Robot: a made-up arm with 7 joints.
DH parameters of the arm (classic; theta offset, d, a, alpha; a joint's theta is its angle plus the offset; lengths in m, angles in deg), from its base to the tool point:
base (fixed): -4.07 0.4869 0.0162 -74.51
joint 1: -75.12 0.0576 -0.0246 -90
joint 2: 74 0.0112 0.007 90
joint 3: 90 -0.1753 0.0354 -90
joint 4: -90 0.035 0.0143 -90
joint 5: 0 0.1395 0.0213 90
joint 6: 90 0.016 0.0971 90
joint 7: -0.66 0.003 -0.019 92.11
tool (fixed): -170.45 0.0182 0 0
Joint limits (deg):
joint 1: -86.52..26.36
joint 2: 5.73..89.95
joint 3: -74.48..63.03
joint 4: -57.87..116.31
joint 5: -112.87..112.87
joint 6: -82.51..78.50
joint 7: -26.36..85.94
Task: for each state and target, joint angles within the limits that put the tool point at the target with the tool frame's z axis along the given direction. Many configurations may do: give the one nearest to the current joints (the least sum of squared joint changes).
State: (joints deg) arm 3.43 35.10 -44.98 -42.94 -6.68 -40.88 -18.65
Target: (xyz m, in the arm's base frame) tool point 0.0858 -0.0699 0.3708 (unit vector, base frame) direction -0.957 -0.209 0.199
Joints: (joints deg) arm 9.84 25.04 -70.75 -30.17 -5.04 -33.58 -10.60
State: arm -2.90 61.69 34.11 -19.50 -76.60 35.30 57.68
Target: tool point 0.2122 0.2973 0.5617 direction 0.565 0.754 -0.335
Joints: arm 4.72 88.03 48.30 -0.33 -32.09 67.09 85.94
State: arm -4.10 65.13 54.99 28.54 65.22 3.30 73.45
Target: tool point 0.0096 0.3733 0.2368 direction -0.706 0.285 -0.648
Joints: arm 16.30 37.23 34.39 51.75 75.77 9.67 30.24
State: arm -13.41 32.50 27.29 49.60 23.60 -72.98 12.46
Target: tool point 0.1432 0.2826 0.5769 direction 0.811 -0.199 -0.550
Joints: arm -16.01 61.98 58.63 30.70 6.06 -79.83 -2.05
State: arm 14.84 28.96 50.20 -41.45 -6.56 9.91 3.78
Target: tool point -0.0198 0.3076 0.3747 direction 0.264 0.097 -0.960
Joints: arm 26.36 8.78 63.03 -15.43 30.59 35.10 12.42
